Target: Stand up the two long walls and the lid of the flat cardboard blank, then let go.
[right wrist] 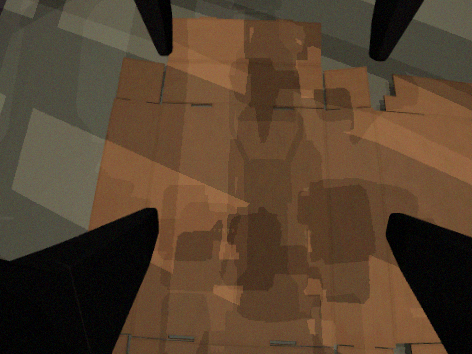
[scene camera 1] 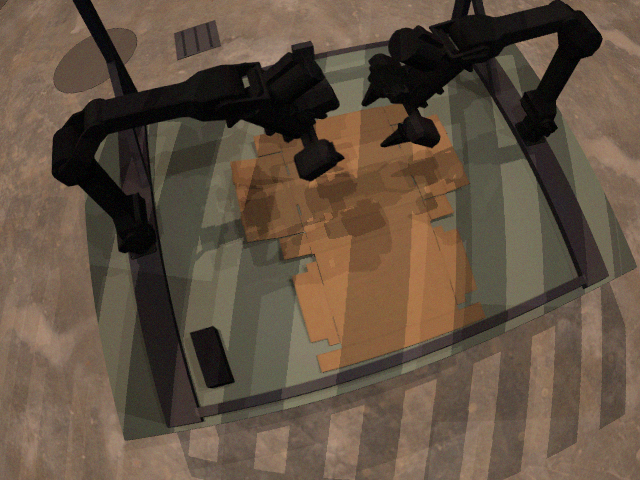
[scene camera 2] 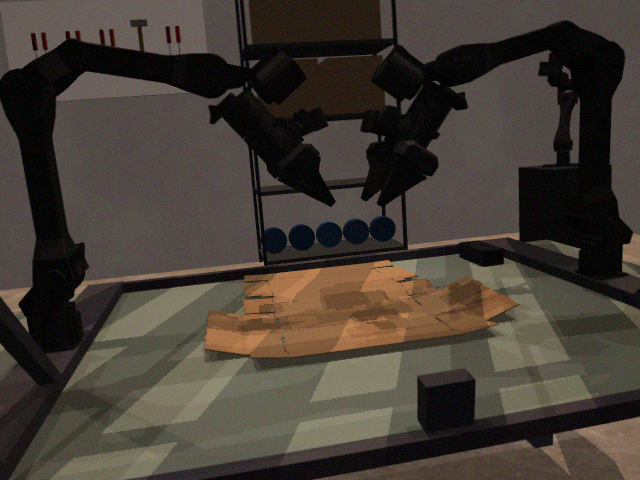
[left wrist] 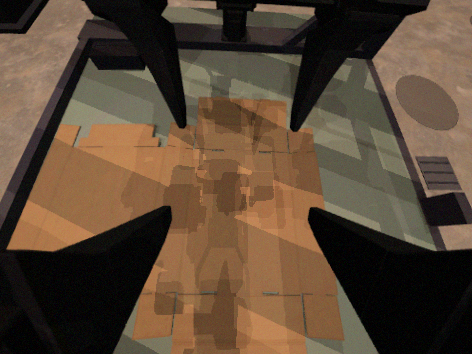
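Seen in the pictures: left gripper, fingertip midpoint: (right wrist: 271,55) (scene camera 1: 372,125) (scene camera 2: 327,201) (left wrist: 241,213); right gripper, fingertip midpoint: (right wrist: 273,222) (scene camera 1: 333,137) (scene camera 2: 370,202) (left wrist: 239,128); left arm's base, origin of the base link: (scene camera 1: 530,133) (scene camera 2: 57,345); right arm's base, origin of the base link: (scene camera 1: 141,242) (scene camera 2: 601,274) (left wrist: 234,34).
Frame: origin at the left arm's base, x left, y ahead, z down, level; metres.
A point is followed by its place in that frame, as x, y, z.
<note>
The brown cardboard blank (scene camera 1: 382,310) {0.270, 0.489, 0.015} (scene camera 2: 341,338) {-0.086, 0.416, 0.018} (left wrist: 100,170) {0.243, 0.530, 0.013} (right wrist: 210,120) {-0.048, 0.354, 0.018} lies spread out on the green table top. Its end flap (scene camera 2: 465,291) {0.015, 0.660, 0.003} at the right in scene camera 2 is tilted up a little; the large panels lie flat or nearly flat. My left gripper (scene camera 1: 374,124) {0.000, 0.426, -0.176} (left wrist: 241,213) {0.000, 0.426, -0.176} (right wrist: 271,55) {0.000, 0.426, -0.176} is open and empty, above the blank. My right gripper (scene camera 1: 339,131) {0.000, 0.497, -0.167} (scene camera 2: 373,201) {0.000, 0.497, -0.167} (left wrist: 239,128) {0.000, 0.497, -0.167} (right wrist: 273,222) {0.000, 0.497, -0.167} is open and empty, facing the left one above the blank. Neither touches the cardboard. The arms hide part of the blank's upper edge in scene camera 1.
A dark frame rail (scene camera 1: 392,356) (scene camera 2: 289,465) borders the table. A black block (scene camera 1: 211,356) {0.271, 0.815, -0.015} (scene camera 2: 481,254) {0.221, 0.795, -0.007} (left wrist: 117,60) {0.266, 0.794, -0.005} lies beside the blank, and another black block (scene camera 2: 446,403) {-0.380, 0.453, -0.015} stands at the front in scene camera 2. Behind stands a shelf rack (scene camera 2: 330,50).
</note>
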